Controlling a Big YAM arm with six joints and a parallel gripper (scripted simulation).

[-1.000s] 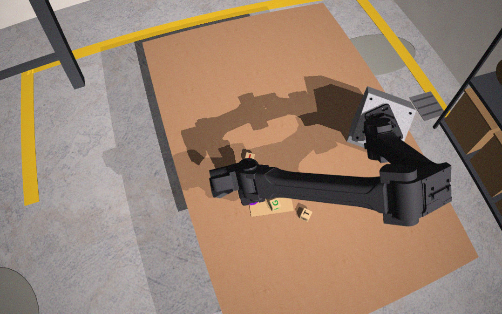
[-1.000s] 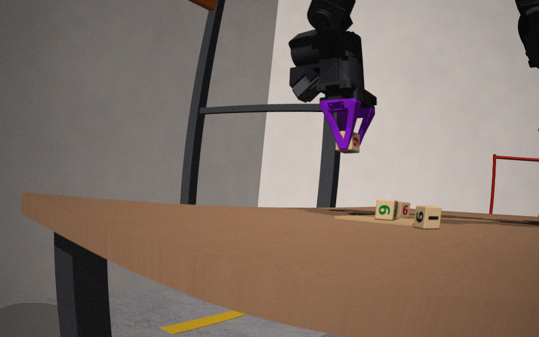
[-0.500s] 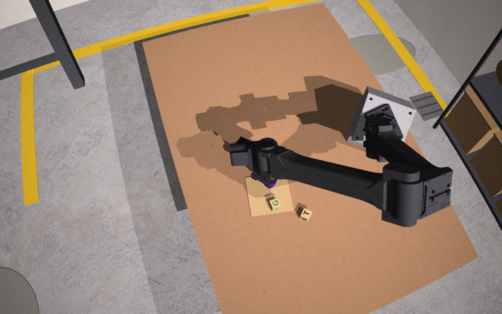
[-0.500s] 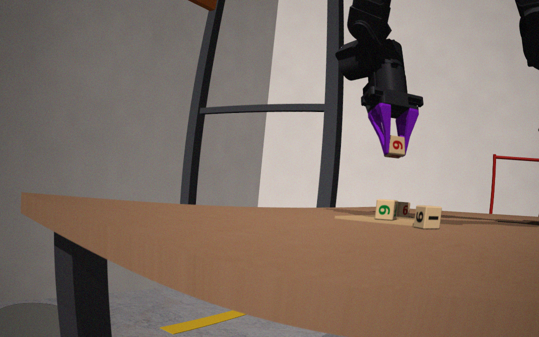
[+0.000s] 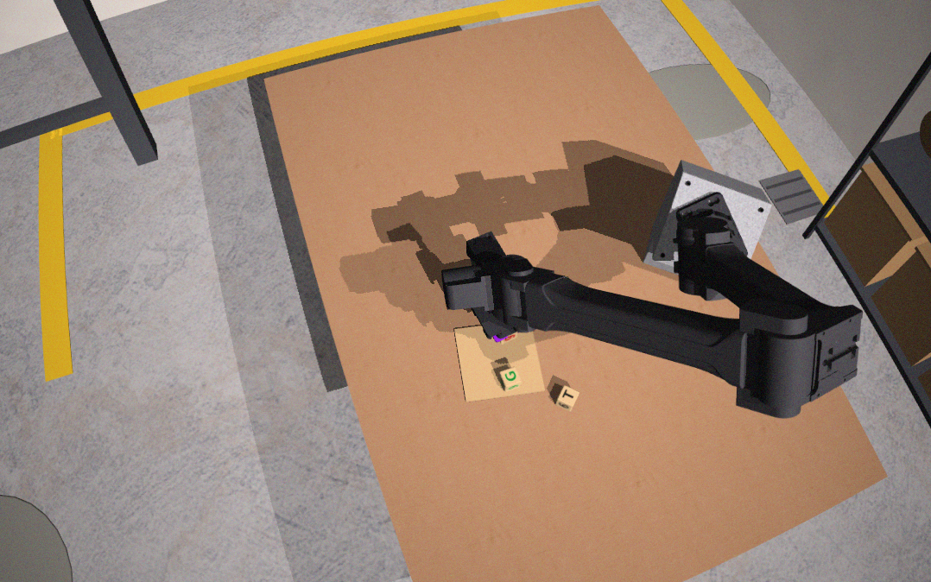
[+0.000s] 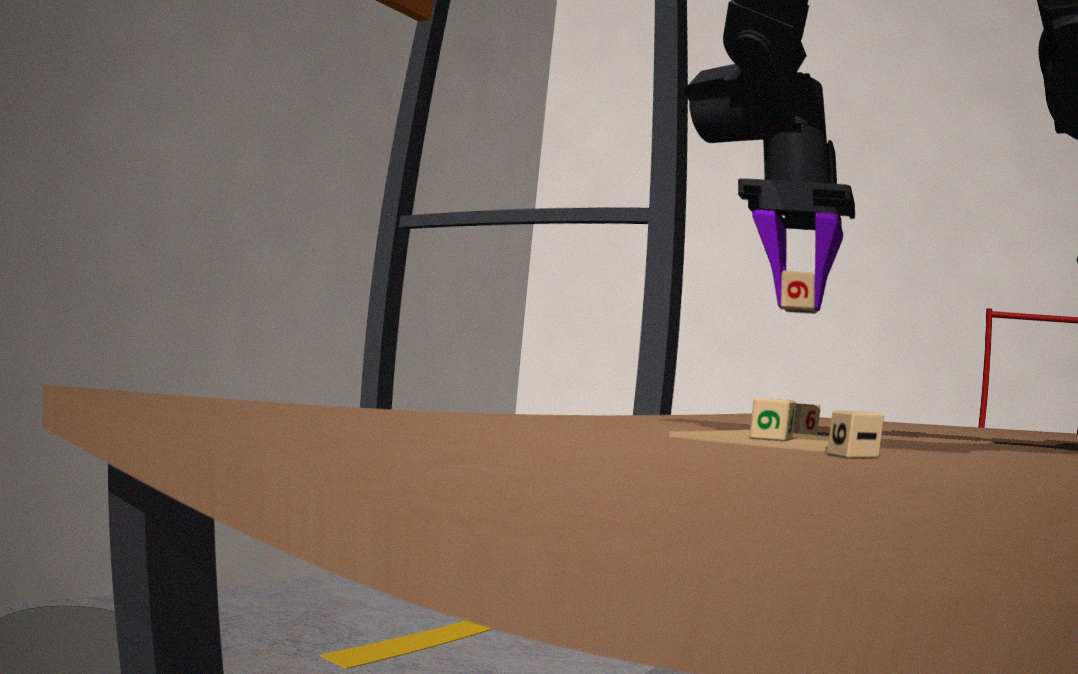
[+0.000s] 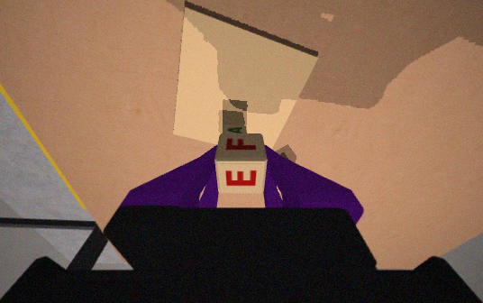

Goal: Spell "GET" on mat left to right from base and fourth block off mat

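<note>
My gripper is now 110 mm above the square mat. Also, from my hand: G block 10 mm behind, 50 mm to the left, 100 mm below; then E block 10 mm above.
</note>
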